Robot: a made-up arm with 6 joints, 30 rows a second.
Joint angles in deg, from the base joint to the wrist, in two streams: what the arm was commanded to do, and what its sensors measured. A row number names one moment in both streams.
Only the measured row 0 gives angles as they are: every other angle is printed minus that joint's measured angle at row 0.
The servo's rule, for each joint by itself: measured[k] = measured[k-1] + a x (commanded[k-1-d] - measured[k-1]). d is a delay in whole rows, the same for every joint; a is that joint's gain. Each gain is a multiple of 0.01, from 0.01 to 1. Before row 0 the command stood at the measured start. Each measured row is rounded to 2 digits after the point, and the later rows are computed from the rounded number. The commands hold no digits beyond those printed.
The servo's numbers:
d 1
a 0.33 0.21 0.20 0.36 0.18 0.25
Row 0, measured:
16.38 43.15 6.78 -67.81 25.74 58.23
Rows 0 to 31, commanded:
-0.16 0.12 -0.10 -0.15 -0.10 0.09
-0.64 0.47 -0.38 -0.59 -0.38 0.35
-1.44 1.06 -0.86 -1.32 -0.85 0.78
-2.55 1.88 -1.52 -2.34 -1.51 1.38
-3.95 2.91 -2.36 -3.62 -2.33 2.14
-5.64 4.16 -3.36 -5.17 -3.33 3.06
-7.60 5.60 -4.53 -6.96 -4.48 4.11
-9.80 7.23 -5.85 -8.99 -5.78 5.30
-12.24 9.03 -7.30 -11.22 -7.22 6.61
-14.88 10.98 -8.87 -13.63 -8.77 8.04
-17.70 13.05 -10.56 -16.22 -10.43 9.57
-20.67 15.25 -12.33 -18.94 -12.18 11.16
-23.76 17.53 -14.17 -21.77 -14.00 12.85
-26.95 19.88 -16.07 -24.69 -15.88 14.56
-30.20 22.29 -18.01 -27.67 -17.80 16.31
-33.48 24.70 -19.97 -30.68 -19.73 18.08
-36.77 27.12 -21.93 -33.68 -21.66 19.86
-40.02 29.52 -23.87 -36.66 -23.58 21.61
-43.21 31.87 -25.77 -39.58 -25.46 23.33
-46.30 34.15 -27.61 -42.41 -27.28 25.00
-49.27 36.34 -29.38 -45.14 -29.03 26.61
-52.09 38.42 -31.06 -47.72 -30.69 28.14
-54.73 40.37 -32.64 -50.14 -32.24 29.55
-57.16 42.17 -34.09 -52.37 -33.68 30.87
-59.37 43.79 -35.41 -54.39 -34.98 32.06
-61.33 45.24 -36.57 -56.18 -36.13 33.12
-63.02 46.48 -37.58 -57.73 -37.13 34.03
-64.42 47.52 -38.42 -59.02 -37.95 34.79
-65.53 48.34 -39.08 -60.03 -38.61 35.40
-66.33 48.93 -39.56 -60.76 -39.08 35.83
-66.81 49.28 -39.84 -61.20 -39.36 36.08
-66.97 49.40 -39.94 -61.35 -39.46 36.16
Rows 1 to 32, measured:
0.00 0.00 0.00 0.00 0.00 0.00
-0.05 0.03 -0.02 -0.05 -0.02 0.02
-0.24 0.12 -0.09 -0.24 -0.08 0.10
-0.64 0.32 -0.24 -0.63 -0.22 0.27
-1.27 0.65 -0.50 -1.25 -0.45 0.55
-2.15 1.12 -0.87 -2.10 -0.79 0.95
-3.30 1.76 -1.37 -3.21 -1.25 1.48
-4.72 2.57 -2.00 -4.56 -1.83 2.14
-6.40 3.55 -2.77 -6.15 -2.54 2.93
-8.33 4.70 -3.68 -7.98 -3.38 3.85
-10.49 6.02 -4.72 -10.01 -4.35 4.90
-12.87 7.50 -5.89 -12.25 -5.44 6.07
-15.44 9.13 -7.18 -14.66 -6.65 7.34
-18.19 10.89 -8.58 -17.22 -7.97 8.72
-21.08 12.78 -10.08 -19.91 -9.39 10.18
-24.09 14.78 -11.67 -22.70 -10.90 11.71
-27.19 16.86 -13.33 -25.57 -12.49 13.30
-30.35 19.01 -15.05 -28.49 -14.14 14.94
-33.54 21.22 -16.81 -31.43 -15.84 16.61
-36.73 23.46 -18.60 -34.36 -17.57 18.29
-39.89 25.70 -20.40 -37.26 -19.32 19.97
-42.99 27.93 -22.20 -40.10 -21.07 21.63
-45.99 30.13 -23.97 -42.84 -22.80 23.26
-48.87 32.28 -25.70 -45.47 -24.50 24.83
-51.61 34.36 -27.38 -47.95 -26.15 26.34
-54.17 36.34 -28.99 -50.27 -27.74 27.77
-56.53 38.21 -30.51 -52.40 -29.25 29.11
-58.67 39.95 -31.92 -54.32 -30.67 30.34
-60.57 41.54 -33.22 -56.01 -31.98 31.45
-62.21 42.97 -34.39 -57.46 -33.17 32.44
-63.57 44.22 -35.42 -58.65 -34.23 33.29
-64.64 45.28 -36.30 -59.57 -35.15 33.99

